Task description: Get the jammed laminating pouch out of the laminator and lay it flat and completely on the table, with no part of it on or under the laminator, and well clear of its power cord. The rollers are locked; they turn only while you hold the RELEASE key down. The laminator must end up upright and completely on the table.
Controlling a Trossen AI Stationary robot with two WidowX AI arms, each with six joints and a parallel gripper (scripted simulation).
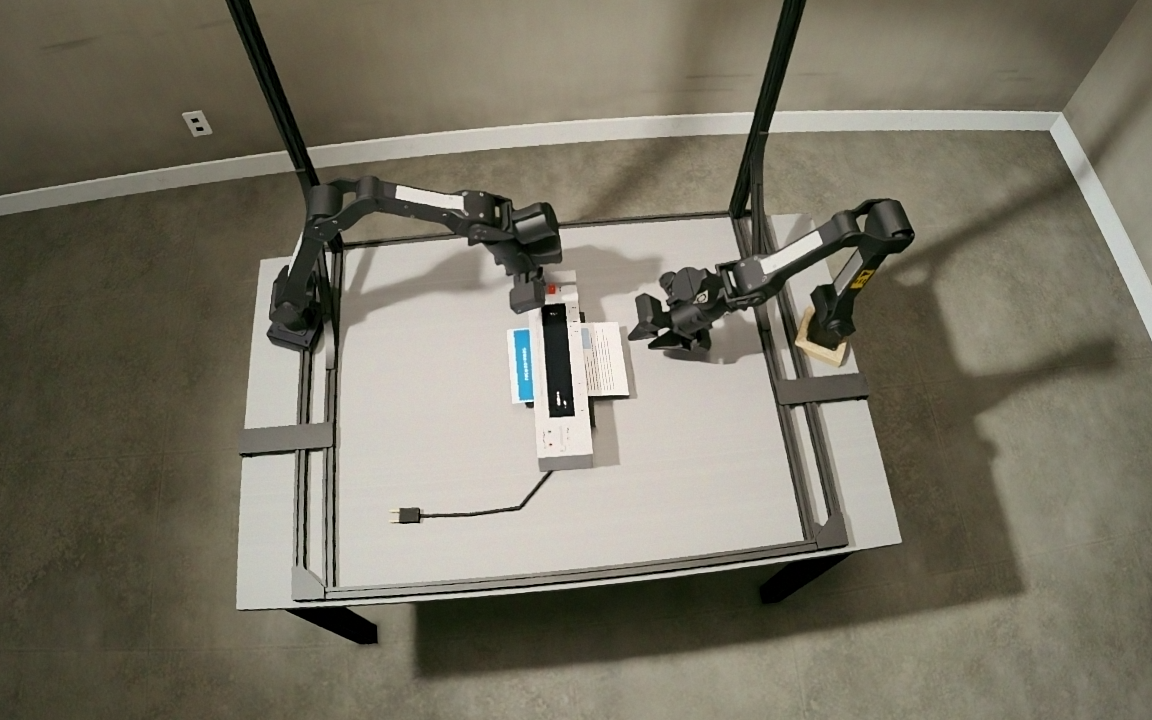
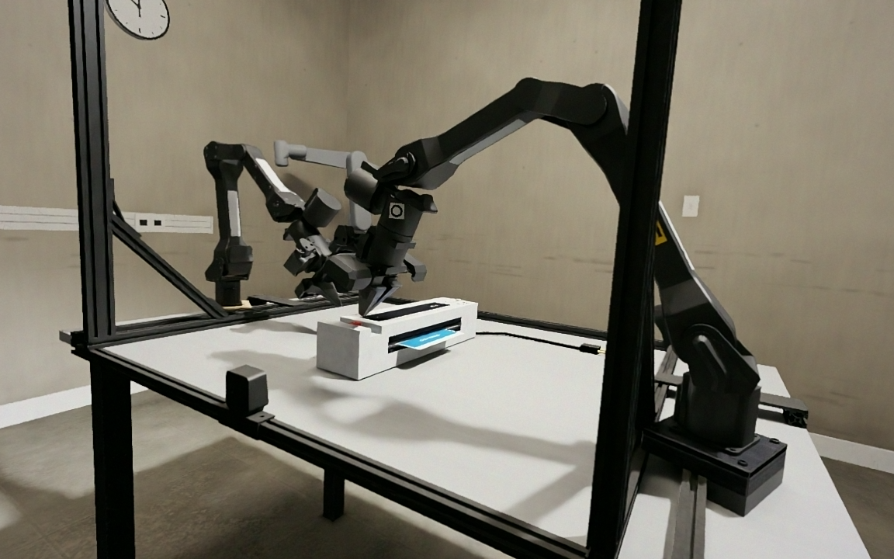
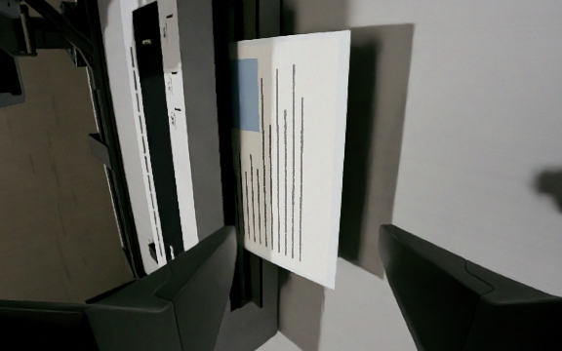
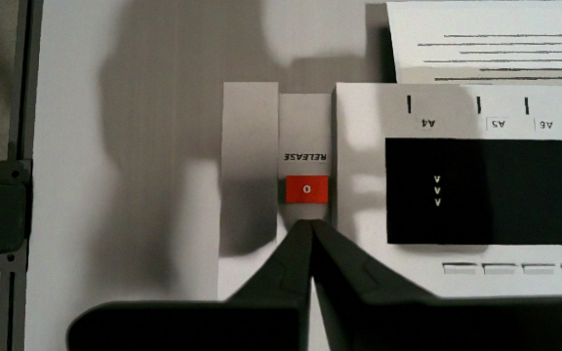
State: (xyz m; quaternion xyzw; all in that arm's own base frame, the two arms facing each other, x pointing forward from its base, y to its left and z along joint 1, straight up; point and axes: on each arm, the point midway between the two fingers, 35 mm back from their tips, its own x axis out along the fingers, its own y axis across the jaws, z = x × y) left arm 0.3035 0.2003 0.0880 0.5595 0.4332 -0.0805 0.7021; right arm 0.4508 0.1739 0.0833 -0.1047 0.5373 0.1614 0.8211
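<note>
The red release key lies 3 cm to the left of my right hand and 5 cm below it. Round my right hand: plug (43 cm ahead, 23 cm to the right, 12 cm below).
</note>
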